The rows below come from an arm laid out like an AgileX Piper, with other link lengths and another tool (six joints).
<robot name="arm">
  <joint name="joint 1" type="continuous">
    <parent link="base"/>
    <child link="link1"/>
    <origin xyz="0 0 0.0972" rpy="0 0 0"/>
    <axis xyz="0 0 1"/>
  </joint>
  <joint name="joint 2" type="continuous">
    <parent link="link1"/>
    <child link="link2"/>
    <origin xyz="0 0 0" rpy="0 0 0"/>
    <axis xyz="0 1 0"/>
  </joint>
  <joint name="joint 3" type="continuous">
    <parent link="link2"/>
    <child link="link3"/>
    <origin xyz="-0.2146 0 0.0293" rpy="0 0 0"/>
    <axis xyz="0 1 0"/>
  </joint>
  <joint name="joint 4" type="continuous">
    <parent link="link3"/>
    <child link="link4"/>
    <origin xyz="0.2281 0 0.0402" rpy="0 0 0"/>
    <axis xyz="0.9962 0 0.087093"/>
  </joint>
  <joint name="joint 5" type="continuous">
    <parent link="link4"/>
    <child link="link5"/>
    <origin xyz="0 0 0" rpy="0 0 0"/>
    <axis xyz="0 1 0"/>
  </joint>
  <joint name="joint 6" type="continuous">
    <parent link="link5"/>
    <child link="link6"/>
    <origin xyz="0.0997 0 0.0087" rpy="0 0 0"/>
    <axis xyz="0.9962 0 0.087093"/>
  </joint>
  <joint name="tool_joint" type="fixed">
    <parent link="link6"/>
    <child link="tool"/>
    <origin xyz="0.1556 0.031 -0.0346" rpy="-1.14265 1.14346 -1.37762"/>
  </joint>
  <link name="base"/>
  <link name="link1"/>
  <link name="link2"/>
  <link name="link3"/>
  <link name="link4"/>
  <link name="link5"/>
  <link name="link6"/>
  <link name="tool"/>
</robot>
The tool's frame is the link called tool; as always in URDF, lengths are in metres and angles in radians. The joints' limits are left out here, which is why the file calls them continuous.
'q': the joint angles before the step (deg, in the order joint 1, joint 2, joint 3, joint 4, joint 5, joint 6). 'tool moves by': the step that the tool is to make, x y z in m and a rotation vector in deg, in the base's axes. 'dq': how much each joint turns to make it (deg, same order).
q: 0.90 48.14 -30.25 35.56 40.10 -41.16
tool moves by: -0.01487 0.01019 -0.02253 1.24 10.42 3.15
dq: 0.09 10.78 -3.64 1.32 4.60 -1.13
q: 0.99 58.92 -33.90 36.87 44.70 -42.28
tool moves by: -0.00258 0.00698 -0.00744 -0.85 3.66 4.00
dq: 2.16 6.60 -3.89 -0.76 1.64 -0.83
